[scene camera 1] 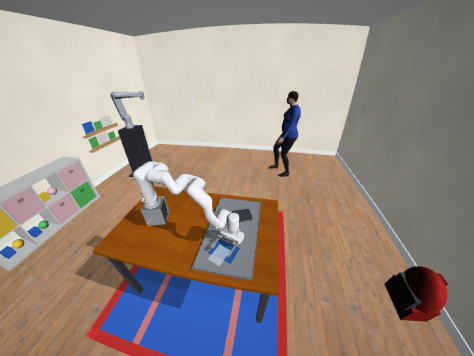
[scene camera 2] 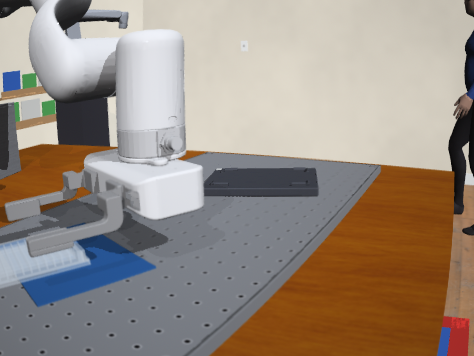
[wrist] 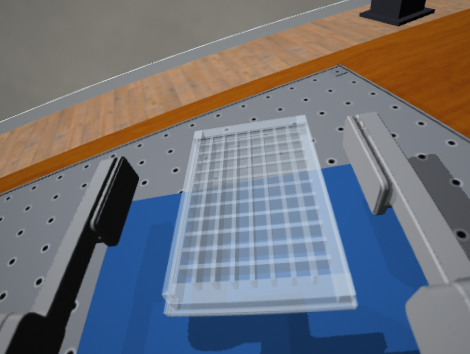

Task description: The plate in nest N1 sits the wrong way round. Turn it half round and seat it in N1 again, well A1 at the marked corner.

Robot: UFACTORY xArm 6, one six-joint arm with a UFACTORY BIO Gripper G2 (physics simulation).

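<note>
A clear, gridded plate (scene camera 1: 219, 254) (scene camera 2: 30, 262) (wrist: 255, 215) lies flat on the blue mat (scene camera 1: 231, 258) (scene camera 2: 120, 270) (wrist: 150, 215), one end reaching past the mat's edge over the grey board. My gripper (scene camera 1: 223, 248) (scene camera 2: 34, 227) (wrist: 242, 182) is open, with one finger on each side of the plate and a gap on both sides in the wrist view. A dark, low nest (scene camera 1: 243, 215) (scene camera 2: 262, 182) stands farther back on the board with no plate in it. Its N1 label and the plate's well A1 cannot be made out.
The grey perforated board (scene camera 1: 235, 270) (scene camera 2: 240, 250) (wrist: 30, 262) lies on the brown wooden table (scene camera 1: 145, 245) (scene camera 2: 350, 240). The arm reaches over the board from its base (scene camera 1: 155, 212) at the table's left. A person (scene camera 1: 290, 125) stands on the floor beyond the table.
</note>
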